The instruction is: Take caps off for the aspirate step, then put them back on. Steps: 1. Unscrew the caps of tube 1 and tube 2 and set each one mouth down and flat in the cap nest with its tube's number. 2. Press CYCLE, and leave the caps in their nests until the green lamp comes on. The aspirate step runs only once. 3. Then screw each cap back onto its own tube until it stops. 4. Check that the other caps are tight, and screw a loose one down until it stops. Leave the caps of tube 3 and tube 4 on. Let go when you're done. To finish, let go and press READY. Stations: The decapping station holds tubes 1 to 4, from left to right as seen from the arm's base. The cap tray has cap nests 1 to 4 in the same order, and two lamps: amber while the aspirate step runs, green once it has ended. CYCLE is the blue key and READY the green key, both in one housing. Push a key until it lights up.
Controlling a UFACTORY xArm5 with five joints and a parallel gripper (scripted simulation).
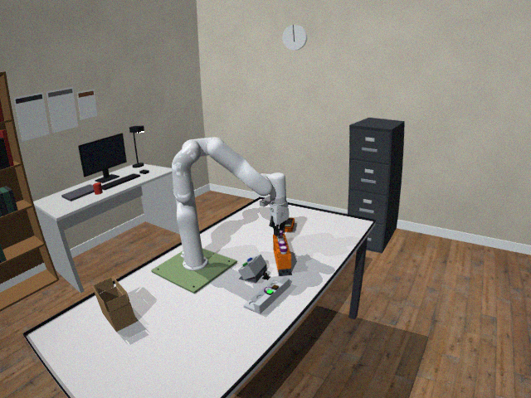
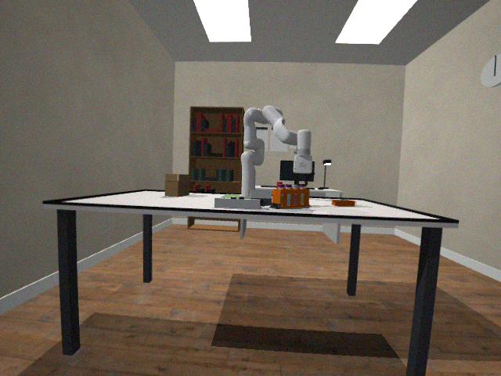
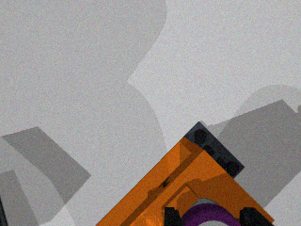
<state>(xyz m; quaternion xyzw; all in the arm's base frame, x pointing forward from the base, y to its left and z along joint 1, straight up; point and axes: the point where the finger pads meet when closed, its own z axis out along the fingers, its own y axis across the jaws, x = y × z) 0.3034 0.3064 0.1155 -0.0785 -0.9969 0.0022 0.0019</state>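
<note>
My hand is 1 cm above the purple cap marked 1. Also, from my hand: grey key housing (23 cm to the right, 8 cm below, 2 cm behind); cap 4 (13 cm to the right, 9 cm ahead, 2 cm below); blue cycle key (21 cm to the right, 6 cm below, 4 cm behind).
</note>
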